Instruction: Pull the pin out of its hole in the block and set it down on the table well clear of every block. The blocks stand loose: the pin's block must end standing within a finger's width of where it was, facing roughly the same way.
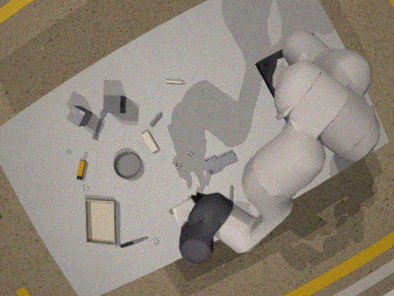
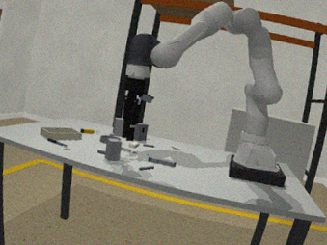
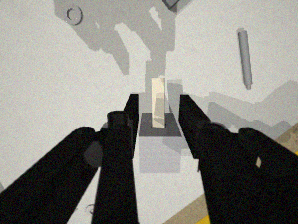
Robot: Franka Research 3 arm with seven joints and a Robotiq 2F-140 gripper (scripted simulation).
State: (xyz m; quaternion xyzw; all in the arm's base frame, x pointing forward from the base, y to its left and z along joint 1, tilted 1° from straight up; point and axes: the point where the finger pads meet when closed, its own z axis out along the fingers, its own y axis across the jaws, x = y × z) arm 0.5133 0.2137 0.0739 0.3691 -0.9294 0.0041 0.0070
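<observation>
Right now my hand is 8 cm above the cream pin, 1 cm to the right of it and 1 cm short of it. From my hand the other things lie so: short grey pin 11 cm below, 9 cm ahead; then grey block 7 cm below, 4 cm to the left, 3 cm ahead; then grey rod 11 cm below, 10 cm behind, 7 cm to the left.
</observation>
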